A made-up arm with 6 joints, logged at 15 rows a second.
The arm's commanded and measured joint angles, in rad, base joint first. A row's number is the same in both.
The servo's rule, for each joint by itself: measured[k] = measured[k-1] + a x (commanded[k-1-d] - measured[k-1]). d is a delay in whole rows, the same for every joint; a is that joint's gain. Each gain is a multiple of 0.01, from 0.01 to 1. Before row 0 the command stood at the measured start. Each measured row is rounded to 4 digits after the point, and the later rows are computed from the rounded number. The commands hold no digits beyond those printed.
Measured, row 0:
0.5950, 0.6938, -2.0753, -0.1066, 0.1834, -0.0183
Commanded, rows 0 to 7:
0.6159, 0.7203, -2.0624, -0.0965, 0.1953, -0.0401
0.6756, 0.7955, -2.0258, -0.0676, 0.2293, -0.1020
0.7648, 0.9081, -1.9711, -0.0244, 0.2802, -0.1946
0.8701, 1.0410, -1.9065, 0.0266, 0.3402, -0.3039
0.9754, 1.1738, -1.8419, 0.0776, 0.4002, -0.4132
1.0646, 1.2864, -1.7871, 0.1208, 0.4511, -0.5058
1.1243, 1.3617, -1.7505, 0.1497, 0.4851, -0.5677
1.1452, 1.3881, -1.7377, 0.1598, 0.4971, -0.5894
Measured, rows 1 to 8:
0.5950, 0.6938, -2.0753, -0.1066, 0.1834, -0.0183
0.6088, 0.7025, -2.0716, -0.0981, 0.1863, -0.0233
0.6529, 0.7332, -2.0583, -0.0725, 0.1966, -0.0414
0.7268, 0.7909, -2.0330, -0.0321, 0.2167, -0.0766
0.8214, 0.8734, -1.9963, 0.0172, 0.2463, -0.1289
0.9230, 0.9725, -1.9515, 0.0679, 0.2832, -0.1943
1.0165, 1.0761, -1.9038, 0.1123, 0.3235, -0.2659
1.0876, 1.1703, -1.8593, 0.1437, 0.3623, -0.3353
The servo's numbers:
d 1
a 0.66 0.33 0.29 0.84 0.24 0.23

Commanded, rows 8 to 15:
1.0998, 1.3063, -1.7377, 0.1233, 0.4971, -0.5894
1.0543, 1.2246, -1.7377, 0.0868, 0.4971, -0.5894
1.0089, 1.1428, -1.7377, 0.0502, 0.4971, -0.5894
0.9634, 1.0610, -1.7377, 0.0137, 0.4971, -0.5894
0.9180, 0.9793, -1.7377, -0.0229, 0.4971, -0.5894
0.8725, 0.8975, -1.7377, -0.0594, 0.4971, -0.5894
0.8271, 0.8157, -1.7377, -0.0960, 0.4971, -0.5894
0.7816, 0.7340, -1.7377, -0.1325, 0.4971, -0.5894
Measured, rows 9 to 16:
1.1256, 1.2422, -1.8240, 0.1572, 0.3947, -0.3937
1.1086, 1.2634, -1.7990, 0.1287, 0.4193, -0.4387
1.0728, 1.2506, -1.7812, 0.0935, 0.4380, -0.4734
1.0306, 1.2150, -1.7686, 0.0571, 0.4522, -0.5001
0.9862, 1.1642, -1.7596, 0.0206, 0.4630, -0.5206
0.9412, 1.1032, -1.7532, -0.0159, 0.4712, -0.5364
0.8959, 1.0353, -1.7487, -0.0524, 0.4774, -0.5486
0.8505, 0.9628, -1.7455, -0.0890, 0.4821, -0.5580

